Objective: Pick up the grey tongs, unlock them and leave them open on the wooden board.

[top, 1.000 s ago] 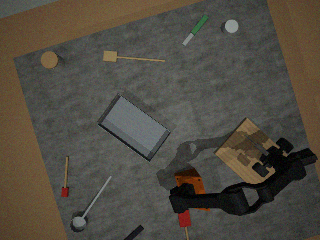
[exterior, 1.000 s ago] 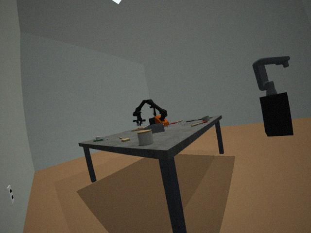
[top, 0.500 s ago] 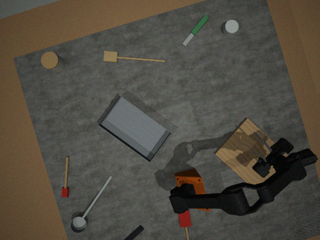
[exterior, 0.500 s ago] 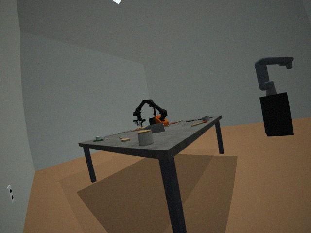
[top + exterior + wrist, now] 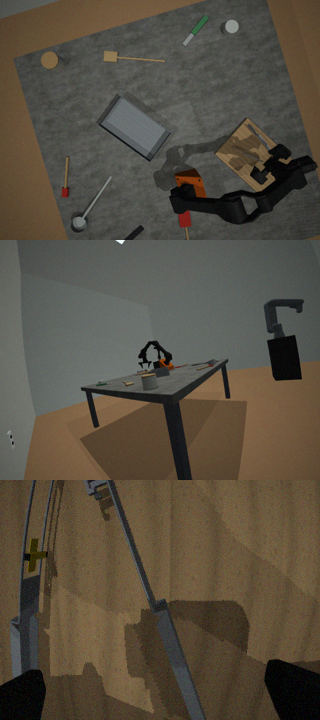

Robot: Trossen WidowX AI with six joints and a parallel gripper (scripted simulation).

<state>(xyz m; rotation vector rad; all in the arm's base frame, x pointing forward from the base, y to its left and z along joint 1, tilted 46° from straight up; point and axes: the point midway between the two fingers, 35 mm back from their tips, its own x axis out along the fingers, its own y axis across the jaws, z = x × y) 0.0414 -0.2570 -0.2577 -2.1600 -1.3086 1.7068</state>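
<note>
My gripper tip is 2 cm past the wooden board and 5 cm above it. From my gripper tip the other things lie so: roasting tin 29 cm ahead, 54 cm to the left, 3 cm below; then red-headed spatula 27 cm behind, 43 cm to the left, 6 cm below; then white cylinder 65 cm ahead, 4 cm to the right, 4 cm below.
</note>
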